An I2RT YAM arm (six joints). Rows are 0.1 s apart.
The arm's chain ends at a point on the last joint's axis. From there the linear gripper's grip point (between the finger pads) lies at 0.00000 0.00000 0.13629 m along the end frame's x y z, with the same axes.
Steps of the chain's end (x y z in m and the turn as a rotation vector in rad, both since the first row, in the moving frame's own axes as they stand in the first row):
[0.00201, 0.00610, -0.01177, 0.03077, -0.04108, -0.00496]
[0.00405, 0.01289, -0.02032, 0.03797, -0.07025, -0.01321]
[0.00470, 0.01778, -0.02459, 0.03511, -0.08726, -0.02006]
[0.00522, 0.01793, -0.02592, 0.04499, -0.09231, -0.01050]
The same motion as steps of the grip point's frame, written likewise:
[-0.00360, 0.00192, -0.01195, 0.03077, -0.04108, -0.00496]
[-0.00555, 0.00778, -0.02075, 0.03797, -0.07025, -0.01321]
[-0.00722, 0.01312, -0.02519, 0.03511, -0.08726, -0.02006]
[-0.00737, 0.01188, -0.02664, 0.04499, -0.09231, -0.01050]

